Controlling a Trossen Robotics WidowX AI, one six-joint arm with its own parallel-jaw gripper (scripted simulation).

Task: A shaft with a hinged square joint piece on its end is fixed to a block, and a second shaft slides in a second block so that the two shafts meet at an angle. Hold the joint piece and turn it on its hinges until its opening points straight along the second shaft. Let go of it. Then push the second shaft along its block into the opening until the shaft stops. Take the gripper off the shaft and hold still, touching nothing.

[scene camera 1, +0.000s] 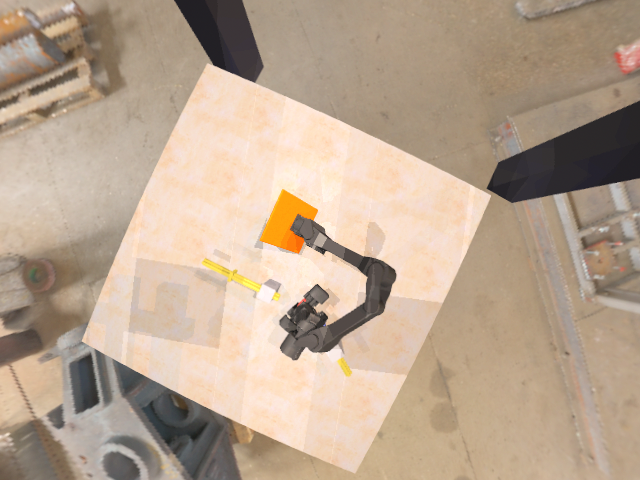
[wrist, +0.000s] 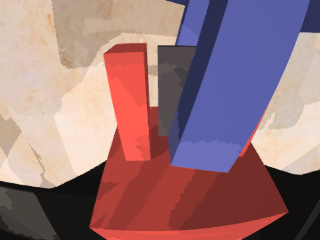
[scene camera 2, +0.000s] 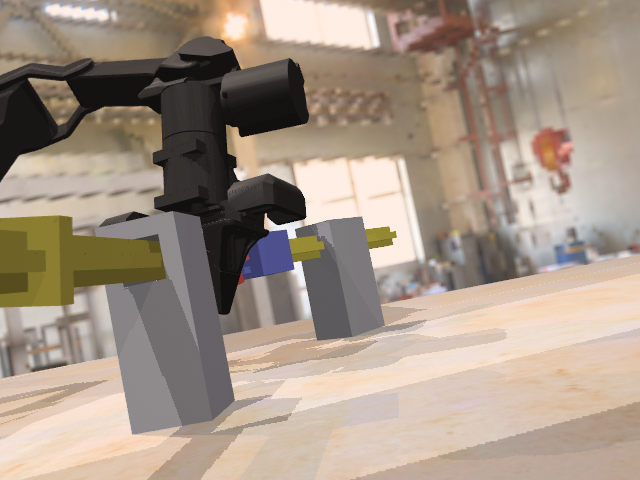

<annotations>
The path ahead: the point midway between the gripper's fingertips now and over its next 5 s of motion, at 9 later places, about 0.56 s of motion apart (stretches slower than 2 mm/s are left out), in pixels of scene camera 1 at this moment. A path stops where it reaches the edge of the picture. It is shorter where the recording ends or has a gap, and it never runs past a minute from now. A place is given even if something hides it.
My gripper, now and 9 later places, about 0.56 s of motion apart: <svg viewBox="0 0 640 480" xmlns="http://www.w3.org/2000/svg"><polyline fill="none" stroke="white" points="302,299 303,300 303,304 299,315 291,304 290,300 290,299 291,298 291,298 291,297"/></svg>
</annotations>
